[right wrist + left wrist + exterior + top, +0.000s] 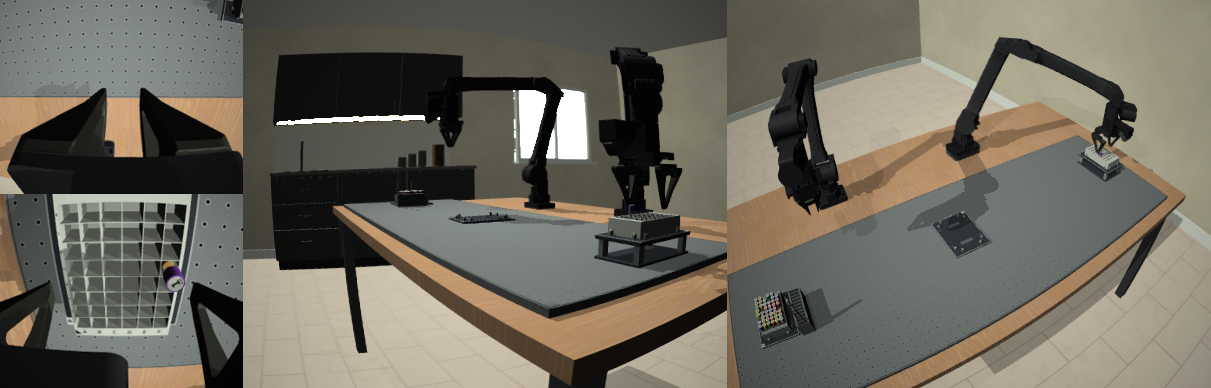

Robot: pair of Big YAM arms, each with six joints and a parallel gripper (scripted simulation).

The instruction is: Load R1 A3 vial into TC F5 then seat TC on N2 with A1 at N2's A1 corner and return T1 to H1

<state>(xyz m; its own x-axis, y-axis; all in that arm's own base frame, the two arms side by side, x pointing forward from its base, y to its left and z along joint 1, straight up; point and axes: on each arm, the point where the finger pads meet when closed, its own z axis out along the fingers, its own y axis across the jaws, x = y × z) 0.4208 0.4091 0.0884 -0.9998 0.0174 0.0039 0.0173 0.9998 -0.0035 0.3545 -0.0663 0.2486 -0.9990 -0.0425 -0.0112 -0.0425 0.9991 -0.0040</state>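
Right now the tube carrier TC is 40 mm below my left hand. Round my left hand: holder H1 (80 mm ahead, 1230 mm to the right, 80 mm below).
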